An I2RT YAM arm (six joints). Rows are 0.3 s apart.
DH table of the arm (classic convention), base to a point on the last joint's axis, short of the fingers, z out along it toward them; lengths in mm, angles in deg. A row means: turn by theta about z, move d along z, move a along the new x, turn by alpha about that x. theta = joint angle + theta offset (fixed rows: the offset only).
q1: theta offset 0, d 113.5, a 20, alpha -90
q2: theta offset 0, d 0, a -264, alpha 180
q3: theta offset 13.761, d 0, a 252.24, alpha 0
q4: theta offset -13.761, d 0, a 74, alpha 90
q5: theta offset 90, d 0, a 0, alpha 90
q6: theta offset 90, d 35.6, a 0, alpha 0
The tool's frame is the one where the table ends.
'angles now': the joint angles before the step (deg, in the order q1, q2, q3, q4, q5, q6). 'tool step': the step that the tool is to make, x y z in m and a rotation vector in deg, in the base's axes. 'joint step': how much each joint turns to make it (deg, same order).
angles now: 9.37, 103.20, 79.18, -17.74, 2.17, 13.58
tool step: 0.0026, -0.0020, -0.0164, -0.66, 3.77, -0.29
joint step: -0.33, 2.03, -0.01, -1.78, 0.00, -0.06
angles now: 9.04, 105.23, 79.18, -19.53, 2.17, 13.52
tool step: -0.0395, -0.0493, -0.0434, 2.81, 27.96, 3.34
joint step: -7.59, 1.25, -2.32, -24.48, -9.99, -6.52
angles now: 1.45, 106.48, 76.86, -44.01, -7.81, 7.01
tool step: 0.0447, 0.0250, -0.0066, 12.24, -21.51, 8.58
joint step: 2.23, 4.00, -1.14, 27.14, -12.85, -0.50
